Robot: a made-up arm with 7 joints. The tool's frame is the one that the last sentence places. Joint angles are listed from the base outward.
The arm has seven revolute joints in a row. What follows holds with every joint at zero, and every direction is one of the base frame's. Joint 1 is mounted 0.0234 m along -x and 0.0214 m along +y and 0.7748 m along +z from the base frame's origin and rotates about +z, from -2.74 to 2.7 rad. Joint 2 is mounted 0.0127 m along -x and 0.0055 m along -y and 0.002 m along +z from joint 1 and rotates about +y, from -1.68 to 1.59 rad. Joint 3 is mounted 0.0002 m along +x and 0.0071 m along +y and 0.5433 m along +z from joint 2 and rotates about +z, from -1.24 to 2.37 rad. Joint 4 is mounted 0.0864 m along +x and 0.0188 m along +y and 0.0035 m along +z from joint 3 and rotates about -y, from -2.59 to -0.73 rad. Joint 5 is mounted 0.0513 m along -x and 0.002 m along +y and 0.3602 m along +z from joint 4 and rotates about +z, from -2.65 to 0.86 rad. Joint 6 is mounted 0.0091 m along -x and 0.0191 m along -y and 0.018 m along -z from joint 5 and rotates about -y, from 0.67 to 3.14 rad. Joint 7 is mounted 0.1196 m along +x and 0.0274 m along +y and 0.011 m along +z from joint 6 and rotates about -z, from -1.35 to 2.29 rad. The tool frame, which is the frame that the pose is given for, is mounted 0.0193 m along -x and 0.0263 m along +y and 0.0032 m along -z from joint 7; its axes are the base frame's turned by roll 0.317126, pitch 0.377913 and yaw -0.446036 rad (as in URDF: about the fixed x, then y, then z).
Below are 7 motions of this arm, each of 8 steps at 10 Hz.
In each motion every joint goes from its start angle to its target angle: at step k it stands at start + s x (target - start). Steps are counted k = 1, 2, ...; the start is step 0. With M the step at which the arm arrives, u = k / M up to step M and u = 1 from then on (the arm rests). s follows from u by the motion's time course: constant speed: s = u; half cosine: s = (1 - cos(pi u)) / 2; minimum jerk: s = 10 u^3 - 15 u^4 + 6 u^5.
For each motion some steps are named. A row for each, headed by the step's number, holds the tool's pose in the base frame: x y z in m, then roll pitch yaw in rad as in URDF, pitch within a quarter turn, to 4 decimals.
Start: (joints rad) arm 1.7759 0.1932 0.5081 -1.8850 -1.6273 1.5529 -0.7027
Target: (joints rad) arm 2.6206 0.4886 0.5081 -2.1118 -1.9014 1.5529 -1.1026
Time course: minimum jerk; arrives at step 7
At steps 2, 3, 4, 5, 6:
2: -0.4459 0.4057 1.1003 -1.6347 0.7977 1.9000
3: -0.5125 0.3300 1.0492 -1.8220 0.9510 1.9870
4: -0.5694 0.2206 0.9896 -2.1469 1.1069 1.9886
5: -0.5944 0.1170 0.9403 -2.5619 1.1949 1.8528
6: -0.5981 0.0583 0.9142 -2.8409 1.2152 1.7276

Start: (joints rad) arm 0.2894 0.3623 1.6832 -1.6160 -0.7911 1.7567 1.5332
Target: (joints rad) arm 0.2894 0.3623 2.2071 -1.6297 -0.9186 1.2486 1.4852
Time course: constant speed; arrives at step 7
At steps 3, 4, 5, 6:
3: -0.2079 0.5171 1.3838 0.5401 -0.0769 0.2437
4: -0.2338 0.4922 1.3869 0.5093 -0.1166 0.2860
5: -0.2575 0.4655 1.3898 0.4798 -0.1575 0.3271
6: -0.2787 0.4374 1.3924 0.4517 -0.1994 0.3669

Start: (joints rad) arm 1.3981 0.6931 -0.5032 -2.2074 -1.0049 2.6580 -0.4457
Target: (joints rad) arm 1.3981 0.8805 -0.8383 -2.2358 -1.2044 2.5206 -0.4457
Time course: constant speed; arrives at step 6
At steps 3, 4, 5, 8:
3: 0.2469 0.5220 0.7483 -0.6333 1.0573 1.2353
4: 0.2661 0.5050 0.7361 -0.7743 1.1110 1.0891
5: 0.2844 0.4871 0.7258 -0.9482 1.1541 0.9105
8: 0.3019 0.4685 0.7172 -1.1548 1.1829 0.6997

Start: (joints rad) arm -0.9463 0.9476 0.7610 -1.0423 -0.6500 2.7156 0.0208
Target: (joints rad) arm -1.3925 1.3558 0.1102 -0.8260 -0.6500 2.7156 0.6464
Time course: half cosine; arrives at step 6
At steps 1, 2, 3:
1: 0.6811 -0.4539 1.0901 0.6962 -0.4424 -0.8406
2: 0.6367 -0.5621 1.0137 0.6874 -0.3551 -1.0774
3: 0.5469 -0.6902 0.9084 0.6435 -0.2665 -1.3859

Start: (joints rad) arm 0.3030 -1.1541 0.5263 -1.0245 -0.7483 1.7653 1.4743
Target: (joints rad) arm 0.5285 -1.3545 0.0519 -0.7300 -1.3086 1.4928 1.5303
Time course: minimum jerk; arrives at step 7
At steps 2, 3, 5, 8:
2: -0.7407 0.0532 1.4541 2.4677 -0.0743 -1.3721
3: -0.7582 -0.0467 1.4444 2.5335 0.1334 -1.4449
5: -0.7738 -0.2807 1.3860 2.5799 0.6450 -1.5554
8: -0.7716 -0.3512 1.3573 2.5647 0.8065 -1.5910

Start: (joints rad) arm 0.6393 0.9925 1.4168 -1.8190 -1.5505 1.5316 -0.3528
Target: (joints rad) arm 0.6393 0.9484 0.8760 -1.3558 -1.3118 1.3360 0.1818
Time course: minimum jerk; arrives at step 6
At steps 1, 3, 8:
1: -0.0006 0.6807 0.9885 -0.3276 0.5658 1.9590
3: 0.1284 0.7496 0.9348 -0.4420 0.5636 1.3120
8: 0.2929 0.7744 0.9021 -0.5963 0.4018 0.6400

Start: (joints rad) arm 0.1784 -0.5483 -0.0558 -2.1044 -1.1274 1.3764 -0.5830
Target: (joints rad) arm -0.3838 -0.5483 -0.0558 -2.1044 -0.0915 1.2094 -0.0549
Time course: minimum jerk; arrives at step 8
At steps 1, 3, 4, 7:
1: 0.1805 0.0604 1.3285 -0.8591 0.3557 -0.3466
3: 0.1854 0.0345 1.3256 -0.5890 0.3911 -0.5038
4: 0.1875 0.0128 1.3241 -0.3690 0.4474 -0.6501
7: 0.1864 -0.0323 1.3257 0.0634 0.6551 -0.9474

